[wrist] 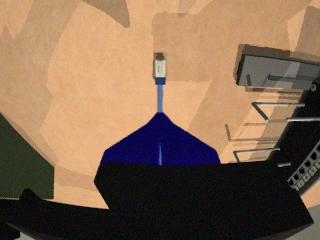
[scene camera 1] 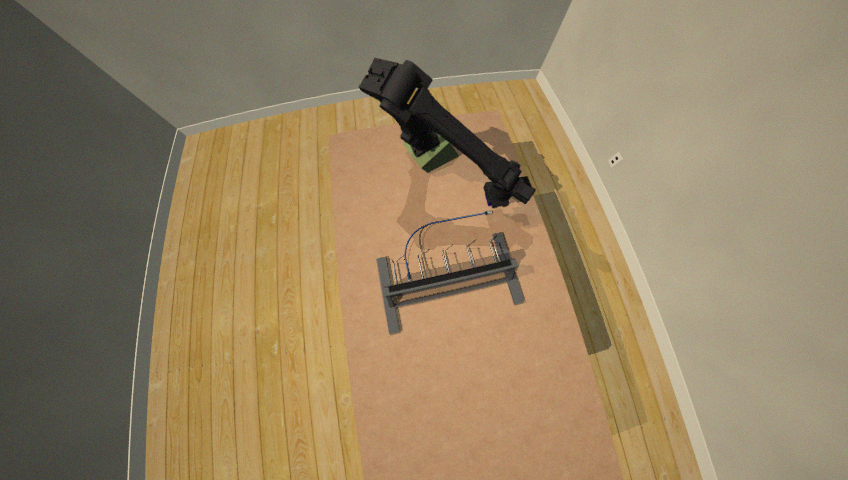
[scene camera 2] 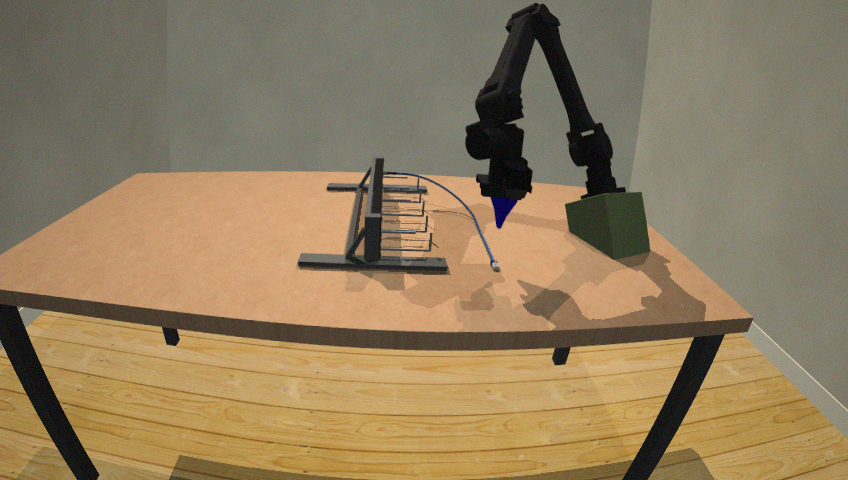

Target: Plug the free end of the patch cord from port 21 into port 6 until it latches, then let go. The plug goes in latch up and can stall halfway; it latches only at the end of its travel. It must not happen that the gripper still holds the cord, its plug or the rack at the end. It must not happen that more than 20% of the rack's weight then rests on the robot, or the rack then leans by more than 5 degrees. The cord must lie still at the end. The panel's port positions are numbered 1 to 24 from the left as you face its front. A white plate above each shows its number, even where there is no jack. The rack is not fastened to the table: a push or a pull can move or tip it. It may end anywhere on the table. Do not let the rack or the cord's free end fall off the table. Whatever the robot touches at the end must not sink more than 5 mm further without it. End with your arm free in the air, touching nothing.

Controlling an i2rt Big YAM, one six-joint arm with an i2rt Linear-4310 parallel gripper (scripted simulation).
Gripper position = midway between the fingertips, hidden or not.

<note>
In view: my gripper (scene camera 2: pixel 498 227).
My gripper is seen too in the wrist view (wrist: pixel 160 118).
</note>
